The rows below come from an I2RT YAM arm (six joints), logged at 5 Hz.
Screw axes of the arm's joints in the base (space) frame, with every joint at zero. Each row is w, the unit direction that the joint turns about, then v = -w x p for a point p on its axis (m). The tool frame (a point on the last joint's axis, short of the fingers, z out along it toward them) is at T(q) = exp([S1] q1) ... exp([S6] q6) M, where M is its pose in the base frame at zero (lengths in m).
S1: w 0 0 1 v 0.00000 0.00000 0.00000
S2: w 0 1 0 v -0.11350 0.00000 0.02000
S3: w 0 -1 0 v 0.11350 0.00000 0.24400
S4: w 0 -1 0 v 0.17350 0.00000 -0.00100
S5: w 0 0 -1 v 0.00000 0.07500 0.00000
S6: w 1 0 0 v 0.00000 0.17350 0.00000
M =
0 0 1 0.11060
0 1 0 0.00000
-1 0 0 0.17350
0 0 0 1
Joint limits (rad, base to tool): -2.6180..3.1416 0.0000..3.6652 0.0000..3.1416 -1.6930..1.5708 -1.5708..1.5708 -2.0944..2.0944
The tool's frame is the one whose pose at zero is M.
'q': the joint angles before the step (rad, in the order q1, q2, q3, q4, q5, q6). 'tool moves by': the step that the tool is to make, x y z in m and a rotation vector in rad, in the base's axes. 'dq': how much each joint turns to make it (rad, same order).
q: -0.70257, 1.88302, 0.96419, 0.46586, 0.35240, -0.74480
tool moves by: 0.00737, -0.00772, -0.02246, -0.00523, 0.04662, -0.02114
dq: 0.00002, 0.09079, 0.02824, 0.03848, 0.03421, -0.02253
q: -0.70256, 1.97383, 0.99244, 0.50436, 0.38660, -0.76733
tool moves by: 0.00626, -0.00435, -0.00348, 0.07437, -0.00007, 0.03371
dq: -0.00307, 0.02339, 0.04990, -0.08645, -0.05970, 0.03386
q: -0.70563, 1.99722, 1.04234, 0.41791, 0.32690, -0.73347
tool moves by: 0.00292, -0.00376, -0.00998, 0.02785, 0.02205, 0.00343
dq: -0.00306, 0.03693, 0.02392, -0.02265, -0.00912, 0.00253
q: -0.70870, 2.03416, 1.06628, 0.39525, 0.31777, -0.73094
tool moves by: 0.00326, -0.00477, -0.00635, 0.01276, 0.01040, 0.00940
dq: -0.00462, 0.03150, 0.02550, -0.00851, -0.01330, -0.00553
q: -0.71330, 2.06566, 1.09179, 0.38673, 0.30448, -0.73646
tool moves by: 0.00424, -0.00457, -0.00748, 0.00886, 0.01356, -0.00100
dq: -0.00153, 0.03653, 0.02916, -0.00802, 0.00079, -0.00221
